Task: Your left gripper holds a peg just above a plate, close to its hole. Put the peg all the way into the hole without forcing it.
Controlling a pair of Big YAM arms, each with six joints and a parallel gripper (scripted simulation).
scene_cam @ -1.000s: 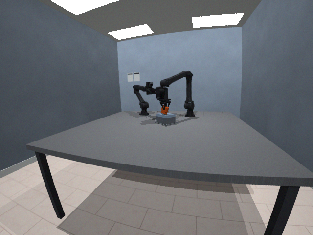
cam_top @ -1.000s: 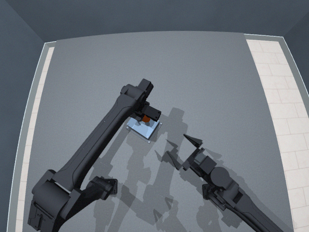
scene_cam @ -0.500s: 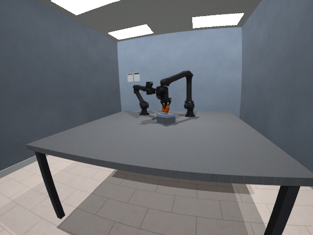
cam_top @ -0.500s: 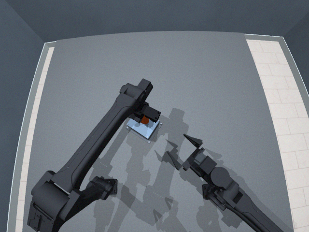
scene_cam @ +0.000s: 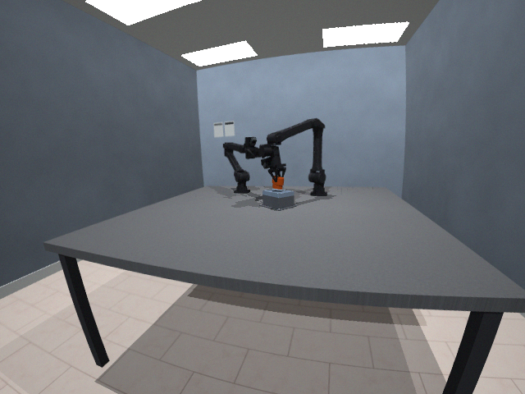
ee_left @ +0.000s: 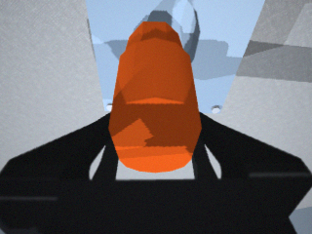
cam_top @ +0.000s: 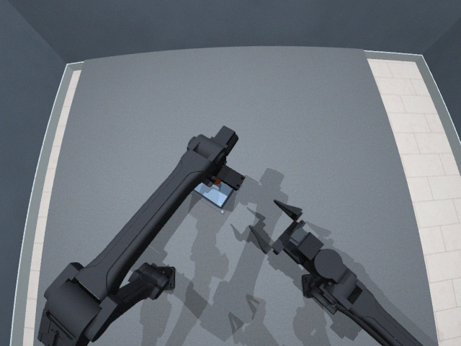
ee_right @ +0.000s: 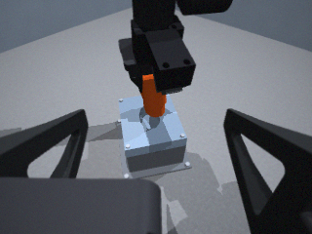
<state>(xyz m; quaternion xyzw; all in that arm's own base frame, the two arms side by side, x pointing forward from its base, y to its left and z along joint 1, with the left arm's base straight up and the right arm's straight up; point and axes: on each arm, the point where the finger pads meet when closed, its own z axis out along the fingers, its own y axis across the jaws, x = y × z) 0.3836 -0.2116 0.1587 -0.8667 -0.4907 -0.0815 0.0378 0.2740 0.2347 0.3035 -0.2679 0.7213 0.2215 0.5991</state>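
Note:
Now: the block-like plate 2 cm behind my left hand, 1 cm to the right of it and 8 cm below it. Round my left hand: orange peg 1 cm to the right, 2 cm below.

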